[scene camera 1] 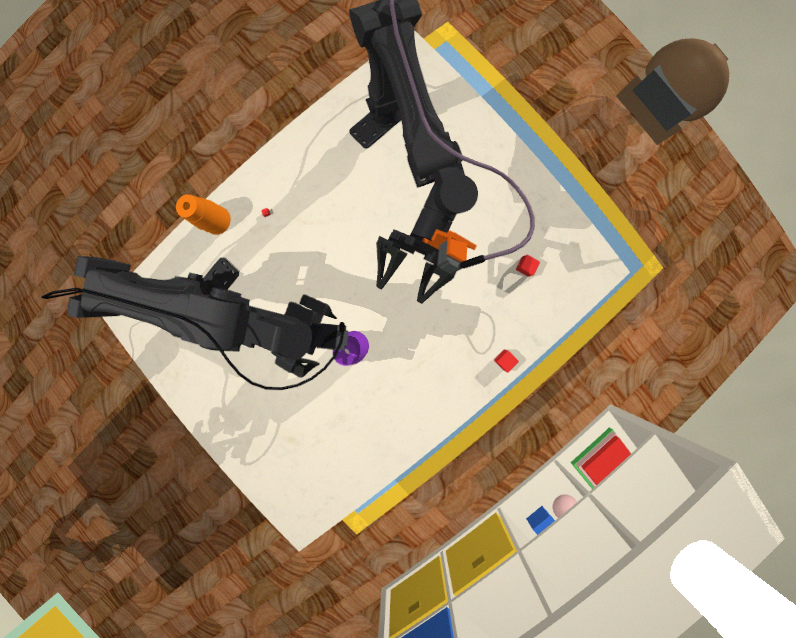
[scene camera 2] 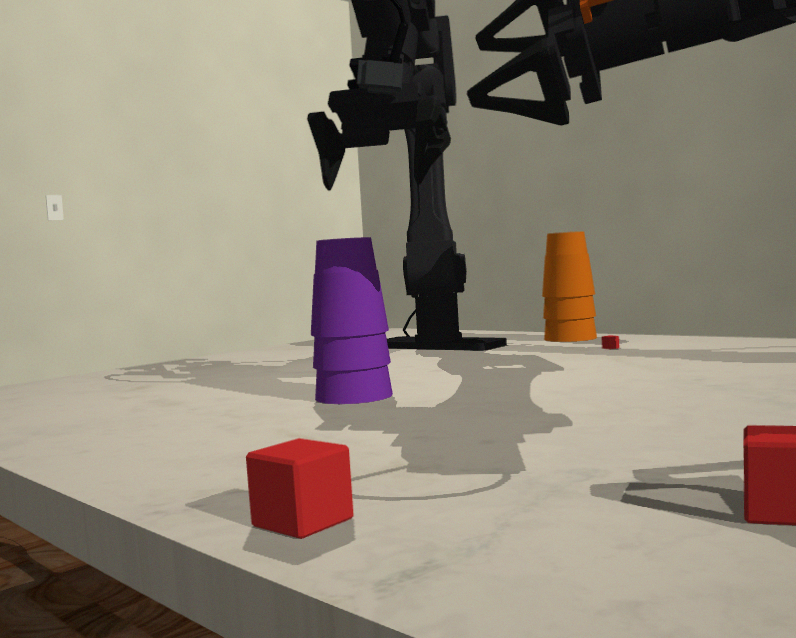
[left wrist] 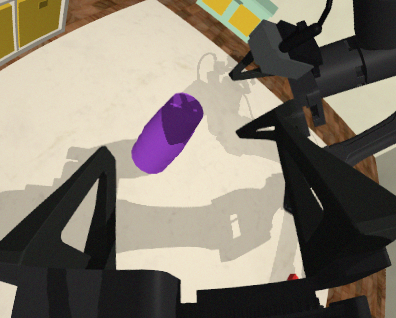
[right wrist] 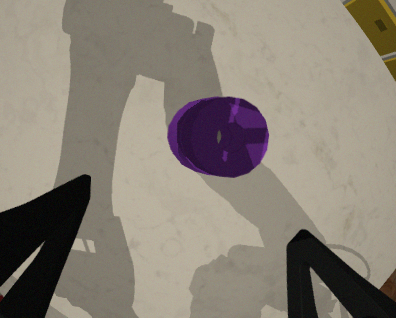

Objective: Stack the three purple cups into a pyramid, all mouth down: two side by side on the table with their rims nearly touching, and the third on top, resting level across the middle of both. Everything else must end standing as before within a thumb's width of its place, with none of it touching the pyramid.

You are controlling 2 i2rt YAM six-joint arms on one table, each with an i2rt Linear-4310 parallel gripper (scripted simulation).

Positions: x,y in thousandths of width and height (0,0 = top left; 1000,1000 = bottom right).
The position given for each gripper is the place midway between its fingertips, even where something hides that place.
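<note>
Left gripper (scene camera 2: 595,109), (scene camera 1: 503,463), (left wrist: 473,436). Right gripper (scene camera 2: 467,289), (scene camera 1: 409,534), (left wrist: 590,325), (right wrist: 506,681). Purple cup (scene camera 2: 437,471). Purple cup (scene camera 2: 458,604). Purple cup (scene camera 2: 460,551).
</note>
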